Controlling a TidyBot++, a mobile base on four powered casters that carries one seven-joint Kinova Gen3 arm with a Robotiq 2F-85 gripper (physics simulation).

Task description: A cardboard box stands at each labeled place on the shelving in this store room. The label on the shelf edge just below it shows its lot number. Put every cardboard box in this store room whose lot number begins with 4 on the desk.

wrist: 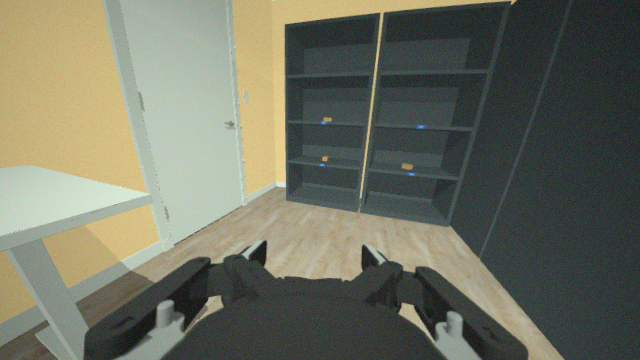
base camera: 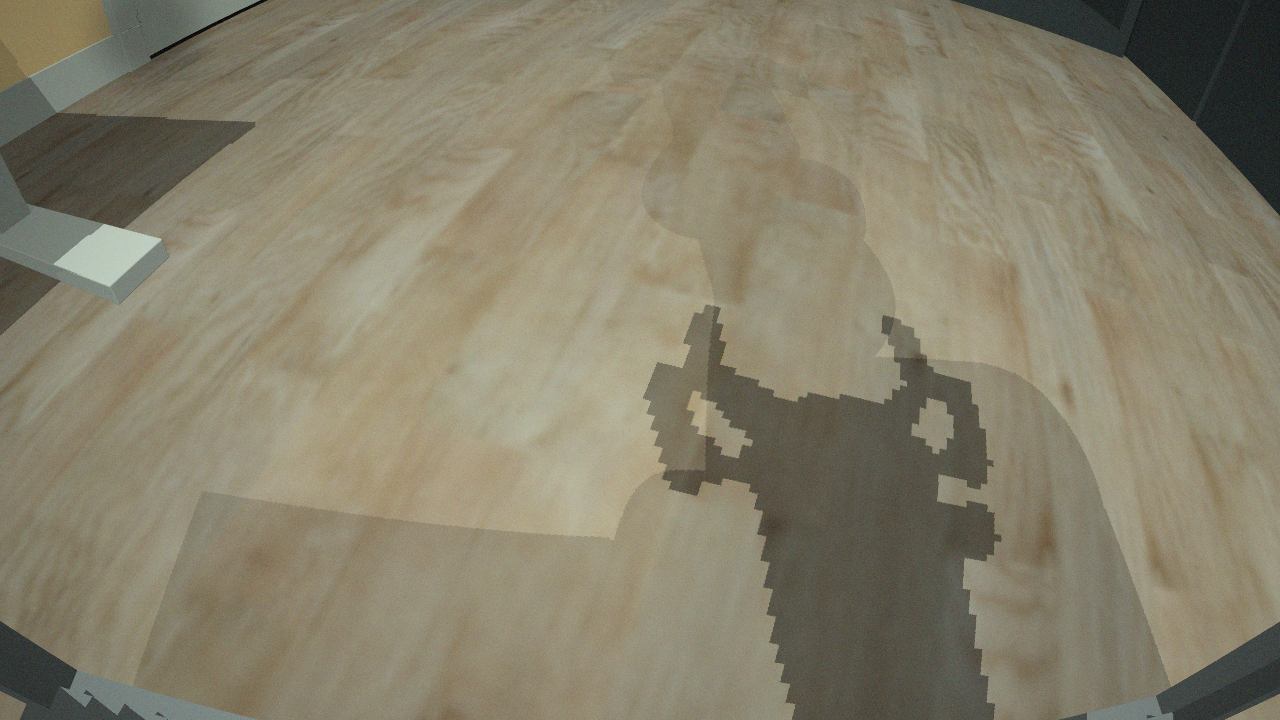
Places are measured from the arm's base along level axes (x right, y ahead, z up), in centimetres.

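Pixels of known places: gripper, fingertip midpoint: [wrist: 314, 253].
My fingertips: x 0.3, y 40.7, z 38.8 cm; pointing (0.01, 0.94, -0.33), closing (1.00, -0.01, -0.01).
Observation:
Ahead of a thing's pixels: the offset from my fingertips to its top centre. "spot": to the spot under its first point. Level surfaces: height alone.
My gripper [wrist: 314, 253] is open and empty, far in front of the shelving. In the wrist view, the left shelf unit [wrist: 286, 100] holds a small cardboard box {dx +9.9, dy +192.7, dz +25.6 cm} [wrist: 327, 119] on a middle shelf and another box {dx +10.5, dy +195.5, dz -20.1 cm} [wrist: 325, 158] on the shelf below. The right shelf unit [wrist: 492, 60] holds one cardboard box {dx +100.0, dy +166.0, dz -20.1 cm} [wrist: 407, 166] on its lower shelf. Blue labels {spot: dx +6.4, dy +174.3, dz +18.4 cm} [wrist: 324, 123] {spot: dx +5.4, dy +174.5, dz -27.3 cm} [wrist: 321, 165] {spot: dx +96.3, dy +147.7, dz +18.5 cm} [wrist: 421, 127] {spot: dx +95.8, dy +147.8, dz -27.0 cm} [wrist: 411, 174] sit on the shelf edges, too small to read. No box shows above the upper right label. Part of the white desk [wrist: 75, 218] shows at the left.
A closed white door [wrist: 185, 110] stands between the desk and the left shelf unit. A dark panel of furniture [wrist: 580, 165] [base camera: 1239, 98] runs along the right side. A desk foot [base camera: 111, 259] reaches over the wooden floor {dz -78.4 cm} [base camera: 447, 313] at the left of the base camera view.

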